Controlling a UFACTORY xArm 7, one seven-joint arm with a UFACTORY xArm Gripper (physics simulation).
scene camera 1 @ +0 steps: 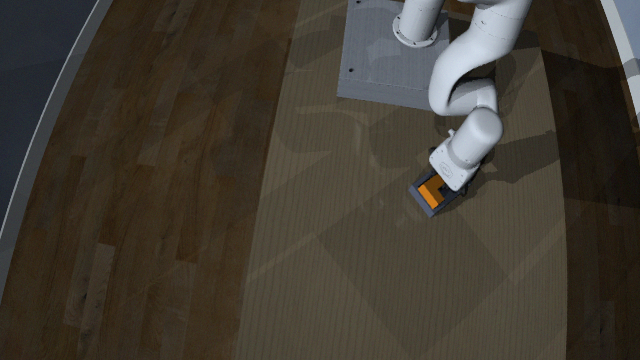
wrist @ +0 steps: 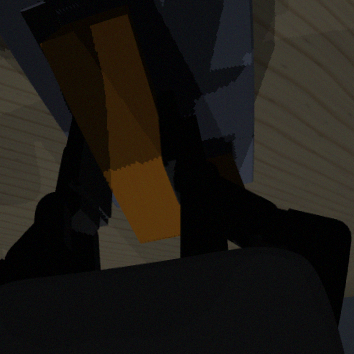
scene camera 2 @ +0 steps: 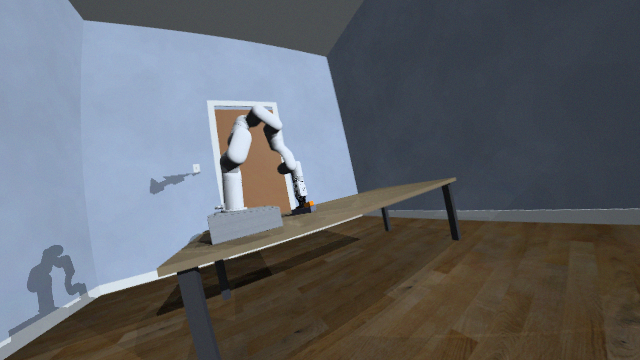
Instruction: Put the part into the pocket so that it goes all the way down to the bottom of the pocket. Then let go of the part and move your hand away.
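Pixels of known places: gripper, fingertip midpoint: (scene camera 1: 439,180) (wrist: 132,124) (scene camera 2: 303,207); arm's base at its link origin: (scene camera 1: 414,30) (scene camera 2: 234,210).
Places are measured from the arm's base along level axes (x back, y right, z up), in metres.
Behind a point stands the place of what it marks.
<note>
The orange angular part (scene camera 1: 430,196) {y -0.065, x -0.458, z -0.049 m} (scene camera 2: 310,203) {y -0.045, x -0.441, z -0.056 m} (wrist: 135,200) {y -0.072, x -0.417, z -0.048 m} lies over the pocket of a dark blue-grey block (scene camera 1: 421,201) {y -0.054, x -0.460, z -0.087 m} (scene camera 2: 303,211) {y -0.061, x -0.390, z -0.097 m} (wrist: 227,112) {y -0.120, x -0.440, z -0.074 m}, within the block's outline in scene camera 1. Some orange shows above the block's rim in scene camera 2. My gripper (wrist: 132,124) {y -0.093, x -0.405, z -0.074 m} is shut on the part, with a dark finger on each side of one arm of it. More orange shows beyond the right finger in the wrist view. The hand covers the fingertips and part of the block in scene camera 1. The pocket's bottom is hidden, and I cannot tell how deep the part sits.
The block stands on the wooden table (scene camera 1: 370,280) {y 0.045, x -0.660, z -0.110 m} (scene camera 2: 380,196) {y 0.128, x -0.877, z -0.110 m}. The grey base box (scene camera 1: 380,65) {y 0.087, x -0.139, z -0.013 m} (scene camera 2: 245,225) {y 0.190, x -0.038, z -0.066 m} of the arm stands behind it at the table's other end. Shadows fall across the table and the block, and the wrist view is dark.
</note>
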